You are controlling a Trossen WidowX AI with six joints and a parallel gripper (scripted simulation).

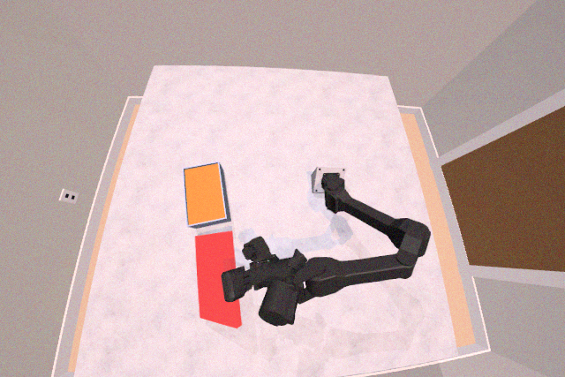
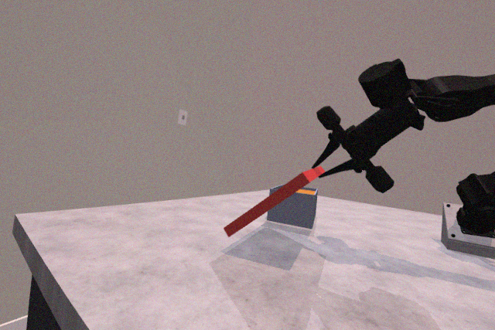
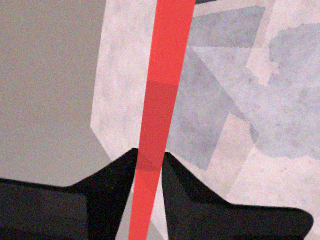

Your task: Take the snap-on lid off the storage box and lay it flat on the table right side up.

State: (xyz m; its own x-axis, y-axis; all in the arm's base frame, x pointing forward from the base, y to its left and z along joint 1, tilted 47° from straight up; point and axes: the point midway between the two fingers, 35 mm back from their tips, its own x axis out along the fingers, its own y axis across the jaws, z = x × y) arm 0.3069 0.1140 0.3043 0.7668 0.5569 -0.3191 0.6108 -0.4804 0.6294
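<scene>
Now: gripper tip 60 mm short of the lid and 50 mm above it. The rest, counted from my gripper tip: storage box 260 mm to the right, 120 mm ahead, 110 mm below.
</scene>
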